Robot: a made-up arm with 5 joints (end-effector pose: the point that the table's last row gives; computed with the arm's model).
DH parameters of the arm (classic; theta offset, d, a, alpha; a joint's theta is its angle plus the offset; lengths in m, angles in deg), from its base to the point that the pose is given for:
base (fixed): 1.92 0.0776 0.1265 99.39
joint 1: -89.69 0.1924 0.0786 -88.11
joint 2: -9.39 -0.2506 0.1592 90
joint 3: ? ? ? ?
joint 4: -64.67 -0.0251 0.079 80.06
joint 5: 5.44 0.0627 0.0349 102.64
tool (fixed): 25.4 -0.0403 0 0
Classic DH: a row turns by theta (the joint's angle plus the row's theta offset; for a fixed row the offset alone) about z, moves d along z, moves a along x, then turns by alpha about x.
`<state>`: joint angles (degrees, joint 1 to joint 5).
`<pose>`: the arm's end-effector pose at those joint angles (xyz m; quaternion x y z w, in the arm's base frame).
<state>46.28 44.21 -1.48 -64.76 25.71</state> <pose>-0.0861 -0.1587 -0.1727 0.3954 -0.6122 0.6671 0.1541</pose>
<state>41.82 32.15 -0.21 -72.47 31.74</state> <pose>-0.1136 -0.1368 -0.1707 0.2938 -0.5876 0.7058 0.2650</pose>
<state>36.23 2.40 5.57 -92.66 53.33</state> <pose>-0.1390 -0.0983 -0.2203 -0.0657 -0.4047 0.7742 0.4822</pose>
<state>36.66 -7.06 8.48 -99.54 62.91</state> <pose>-0.1305 -0.1001 -0.2540 -0.2162 -0.3181 0.7580 0.5268</pose>
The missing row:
joint 3: 22.64 0 -0.1377 180
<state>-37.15 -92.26 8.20 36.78 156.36</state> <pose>-0.0947 -0.1909 0.1665 -0.3218 -0.8733 0.3517 0.1008</pose>
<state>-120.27 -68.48 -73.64 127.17 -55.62</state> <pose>0.2129 -0.3066 0.3266 0.9653 -0.2271 0.1035 0.0774</pose>
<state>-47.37 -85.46 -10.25 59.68 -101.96</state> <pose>0.0038 -0.3076 0.1447 -0.5092 -0.2079 0.1164 0.8270</pose>
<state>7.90 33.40 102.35 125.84 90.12</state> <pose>-0.1320 -0.0425 -0.2230 0.7165 0.4260 0.5490 0.0608</pose>
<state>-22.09 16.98 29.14 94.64 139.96</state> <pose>-0.1855 -0.1957 0.0069 -0.6144 -0.5334 -0.2105 0.5418</pose>
